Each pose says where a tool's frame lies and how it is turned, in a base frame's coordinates. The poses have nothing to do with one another.
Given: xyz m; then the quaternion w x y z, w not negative.
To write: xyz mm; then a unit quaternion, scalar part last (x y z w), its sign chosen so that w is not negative. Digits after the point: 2 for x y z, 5 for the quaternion.
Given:
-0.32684 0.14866 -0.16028 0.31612 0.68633 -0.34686 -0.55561
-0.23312 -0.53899 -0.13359 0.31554 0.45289 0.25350 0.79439
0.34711 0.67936 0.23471 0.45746 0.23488 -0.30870 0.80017
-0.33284 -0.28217 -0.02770 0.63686 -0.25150 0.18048 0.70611
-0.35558 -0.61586 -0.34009 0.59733 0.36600 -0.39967 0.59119
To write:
-326.84 148.66 -160.28 0.68633 -0.34686 -0.55561 0.31612
-233.12 -538.99 -133.59 0.45289 0.25350 0.79439 0.31554
347.11 679.36 234.71 0.23488 -0.30870 0.80017 0.45746
-332.84 -282.17 -27.70 -0.25150 0.18048 0.70611 0.63686
-355.58 -615.86 -340.09 0.36600 -0.39967 0.59119 0.59733

